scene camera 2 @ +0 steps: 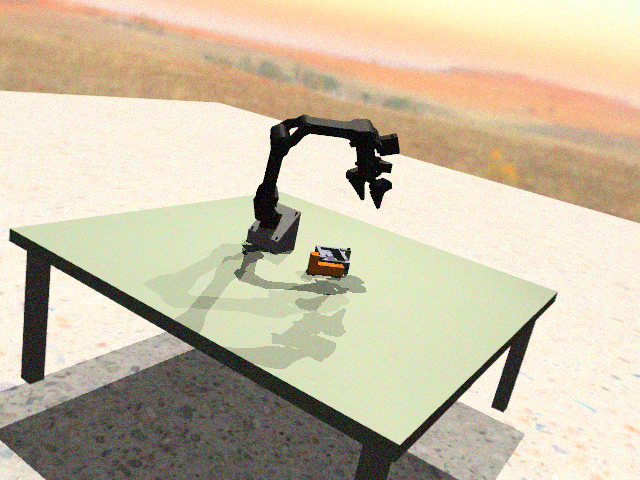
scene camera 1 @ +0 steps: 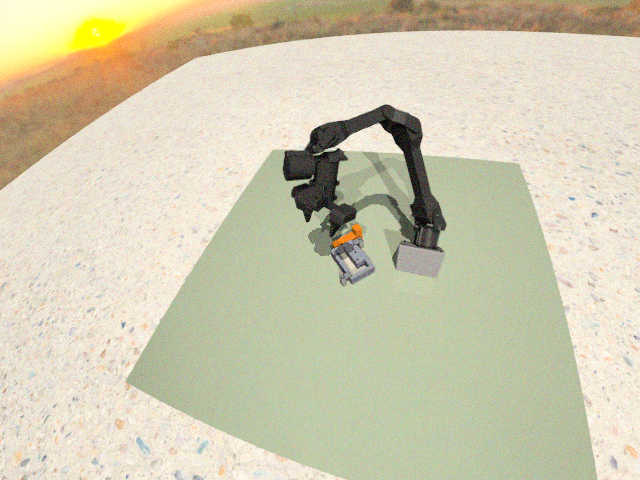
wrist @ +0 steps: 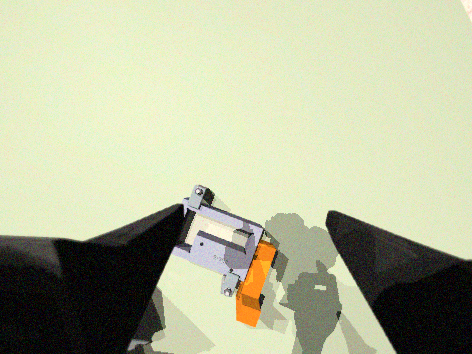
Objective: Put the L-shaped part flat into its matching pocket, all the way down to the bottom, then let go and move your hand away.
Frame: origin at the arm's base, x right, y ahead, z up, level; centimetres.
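Where they show: gripper, between the fingertips: (scene camera 2: pixel 370 204) (scene camera 1: pixel 319 229) (wrist: pixel 255 213); arm's base, origin of its link: (scene camera 2: pixel 270 220) (scene camera 1: pixel 425 246).
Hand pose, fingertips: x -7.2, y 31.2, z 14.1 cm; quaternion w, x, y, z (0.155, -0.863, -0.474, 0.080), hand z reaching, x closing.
Note:
Things, the pixels of their top centre, and the offset from my fingertips. Level surfaces: height alone.
- orange L-shaped part, centre of its top: (wrist: pixel 258 288) (scene camera 2: pixel 328 255) (scene camera 1: pixel 346 232) dx +13.1, dy -4.7, dz -16.4 cm
- grey-lavender pocket block, centre of its top: (wrist: pixel 212 242) (scene camera 2: pixel 333 250) (scene camera 1: pixel 351 256) dx +4.0, dy -7.6, dz -17.6 cm
- cream floor, height of its surface: dz -21.9 cm
- green table top, height of its surface: dz -22.4 cm
An orange L-shaped part (scene camera 1: pixel 345 238) (scene camera 2: pixel 329 268) (wrist: pixel 259 272) is outside the pocket, at one end of the grey-lavender pocket block (scene camera 1: pixel 363 272) (wrist: pixel 210 257). It appears to stand on edge, with its short arm up at one end. In the wrist view the block's recess, with a cream floor (wrist: pixel 215 227), holds no orange part. Part of the block is hidden behind the left finger there. My gripper (scene camera 1: pixel 320 226) (scene camera 2: pixel 370 203) (wrist: pixel 255 213) is open and empty, high above the table, with its fingers wide apart.
The block has small tabs with screws (wrist: pixel 199 192) (wrist: pixel 228 290) on its sides. The arm's grey base (scene camera 1: pixel 419 259) (scene camera 2: pixel 286 232) stands near the block on the green table top (scene camera 1: pixel 336 361) (scene camera 2: pixel 439 335). Shadows of the arm fall around the part.

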